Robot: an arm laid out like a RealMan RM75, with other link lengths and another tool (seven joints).
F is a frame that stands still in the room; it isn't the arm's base.
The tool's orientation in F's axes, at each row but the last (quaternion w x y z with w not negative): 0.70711 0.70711 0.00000 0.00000; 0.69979 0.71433 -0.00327 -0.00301; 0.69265 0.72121 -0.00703 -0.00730; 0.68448 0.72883 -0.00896 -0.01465; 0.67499 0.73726 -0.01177 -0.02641; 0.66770 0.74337 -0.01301 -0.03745; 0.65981 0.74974 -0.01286 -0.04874
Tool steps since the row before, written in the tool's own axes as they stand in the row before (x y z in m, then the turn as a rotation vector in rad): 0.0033 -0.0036 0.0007 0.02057 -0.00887 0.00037; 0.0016 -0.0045 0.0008 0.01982 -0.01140 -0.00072; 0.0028 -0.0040 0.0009 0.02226 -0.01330 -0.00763; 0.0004 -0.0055 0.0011 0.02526 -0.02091 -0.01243; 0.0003 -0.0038 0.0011 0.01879 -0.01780 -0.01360; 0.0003 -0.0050 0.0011 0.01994 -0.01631 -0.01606; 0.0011 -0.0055 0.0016 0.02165 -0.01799 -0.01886
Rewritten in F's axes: 0.0033 -0.0007 -0.0036 0.02057 -0.00037 -0.00887; 0.0016 -0.0007 -0.0045 0.01983 0.00078 -0.01138; 0.0028 -0.0008 -0.0040 0.02241 0.00771 -0.01300; 0.0003 -0.0008 -0.0056 0.02552 0.01288 -0.02032; 0.0002 -0.0008 -0.0039 0.01918 0.01411 -0.01697; 0.0001 -0.0006 -0.0051 0.02055 0.01631 -0.01528; 0.0007 -0.0010 -0.0057 0.02243 0.01915 -0.01669
